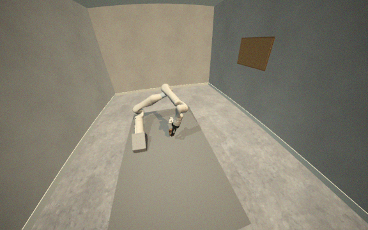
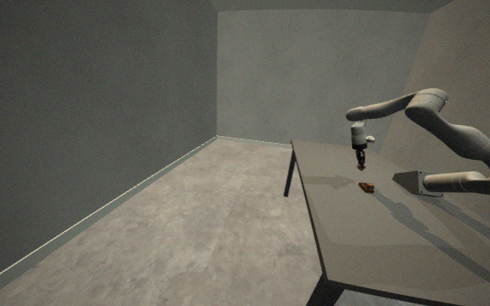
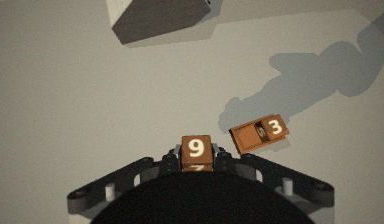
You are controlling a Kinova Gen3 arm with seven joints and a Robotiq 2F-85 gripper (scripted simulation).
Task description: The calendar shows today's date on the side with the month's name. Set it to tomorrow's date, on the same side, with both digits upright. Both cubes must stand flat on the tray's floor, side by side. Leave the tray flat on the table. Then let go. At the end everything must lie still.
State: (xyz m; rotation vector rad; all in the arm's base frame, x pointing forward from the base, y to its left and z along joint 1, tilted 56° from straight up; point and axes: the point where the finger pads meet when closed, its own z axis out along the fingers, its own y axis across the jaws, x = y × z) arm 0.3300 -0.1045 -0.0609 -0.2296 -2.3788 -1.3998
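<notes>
My gripper is now 10 mm above the digit cube. Round my hand: orange tray: 110 mm to the left, 90 mm below.
</notes>
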